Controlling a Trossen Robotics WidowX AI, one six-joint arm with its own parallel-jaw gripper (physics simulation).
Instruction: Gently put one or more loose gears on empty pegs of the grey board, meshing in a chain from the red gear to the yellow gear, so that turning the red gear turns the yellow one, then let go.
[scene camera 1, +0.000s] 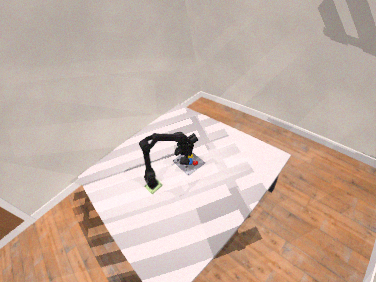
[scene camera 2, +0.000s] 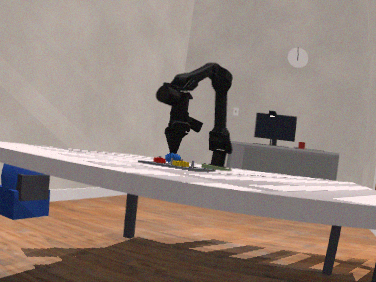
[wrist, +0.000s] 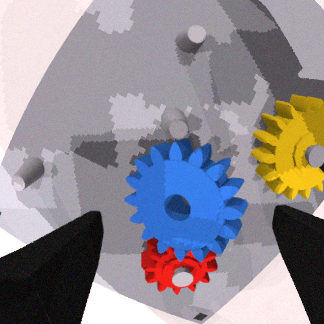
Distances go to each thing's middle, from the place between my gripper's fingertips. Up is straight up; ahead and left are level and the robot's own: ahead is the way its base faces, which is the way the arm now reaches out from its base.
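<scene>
Blue gear (wrist: 168, 172): my gripper 2 cm above it. Yellow gear (wrist: 283, 166): 5 cm to the left of my hand, 5 cm ahead of it, 3 cm below it. Red gear (wrist: 159, 267): 4 cm to the right of my hand, 2 cm ahead of it, 3 cm below it. Grey board (wrist: 98, 106): 2 cm to the left of my hand, 4 cm below it.
</scene>
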